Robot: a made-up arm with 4 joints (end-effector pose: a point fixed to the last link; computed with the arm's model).
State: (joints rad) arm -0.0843 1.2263 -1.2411 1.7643
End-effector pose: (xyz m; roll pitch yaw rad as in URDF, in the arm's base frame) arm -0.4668 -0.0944 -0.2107 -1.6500 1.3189 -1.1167
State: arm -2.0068 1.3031 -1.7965 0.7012
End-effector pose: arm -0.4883 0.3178 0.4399 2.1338 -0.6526 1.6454
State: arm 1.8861 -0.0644 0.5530 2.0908
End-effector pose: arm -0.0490 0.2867 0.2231 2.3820 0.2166 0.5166
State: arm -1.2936 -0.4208 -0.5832 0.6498
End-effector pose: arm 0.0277 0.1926 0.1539 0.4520 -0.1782 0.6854
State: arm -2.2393 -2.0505 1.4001 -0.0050
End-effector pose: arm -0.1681 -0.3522 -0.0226 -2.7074 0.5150 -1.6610
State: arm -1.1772 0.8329 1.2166 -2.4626
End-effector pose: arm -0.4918 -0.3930 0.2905 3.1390 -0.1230 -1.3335
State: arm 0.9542 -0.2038 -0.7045 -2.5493
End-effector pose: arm 0.0616 -0.1688 0.1297 1.3741 0.5240 -0.5320
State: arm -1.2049 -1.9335 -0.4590 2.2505
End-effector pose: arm -0.2162 0.2726 0.5440 -2.6884 -0.6741 1.9901
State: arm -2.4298 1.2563 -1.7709 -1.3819
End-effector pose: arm -0.4478 0.2638 0.4961 -2.1750 -1.0463 1.6939
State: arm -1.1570 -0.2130 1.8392 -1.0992
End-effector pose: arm -0.5552 -0.3624 0.1824 2.9867 -0.3431 -1.8496
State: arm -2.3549 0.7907 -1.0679 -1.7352
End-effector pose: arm -0.2401 0.3708 0.1974 -1.9738 -0.3857 1.1962
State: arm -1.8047 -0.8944 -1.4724 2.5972
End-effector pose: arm -0.0837 0.3886 0.2313 -1.9034 -0.3101 1.5062
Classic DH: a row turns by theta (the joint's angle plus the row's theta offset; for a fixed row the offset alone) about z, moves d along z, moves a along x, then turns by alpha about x. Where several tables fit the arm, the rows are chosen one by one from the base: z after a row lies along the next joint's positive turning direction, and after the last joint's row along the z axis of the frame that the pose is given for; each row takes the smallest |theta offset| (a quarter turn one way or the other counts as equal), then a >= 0, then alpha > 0; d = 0 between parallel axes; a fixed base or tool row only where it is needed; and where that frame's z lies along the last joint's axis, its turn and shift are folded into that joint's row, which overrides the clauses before.
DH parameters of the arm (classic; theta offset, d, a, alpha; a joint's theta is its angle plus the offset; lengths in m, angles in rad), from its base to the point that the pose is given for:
base (fixed): -1.5708 0.1645 0 1.5708
joint 1: 0 0.31 -0.0613 1.5708
joint 2: 1.5708 0.009 0.0548 1.5708
joint 3: -1.5708 0.1777 0.0941 -1.5708
joint 4: 1.5708 -0.3953 0.047 1.5708
tool (fixed): -1.5708 -0.0245 0 0

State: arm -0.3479 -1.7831 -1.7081 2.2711
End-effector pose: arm -0.0808 0.2098 -0.1963 -2.6137 1.3552 1.4355
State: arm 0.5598 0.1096 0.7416 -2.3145
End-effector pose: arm -0.1932 0.0717 0.5505 1.5809 -0.6626 0.3772
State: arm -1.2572 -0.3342 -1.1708 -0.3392
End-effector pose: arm -0.0999 0.3233 0.0614 1.4842 0.1634 1.1887
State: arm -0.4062 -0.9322 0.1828 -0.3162
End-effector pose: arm -0.0195 0.1644 0.3951 0.5878 -0.4995 0.8397
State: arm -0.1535 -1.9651 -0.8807 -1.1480
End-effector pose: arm -0.2976 0.4168 -0.0068 1.0686 0.7373 1.9074
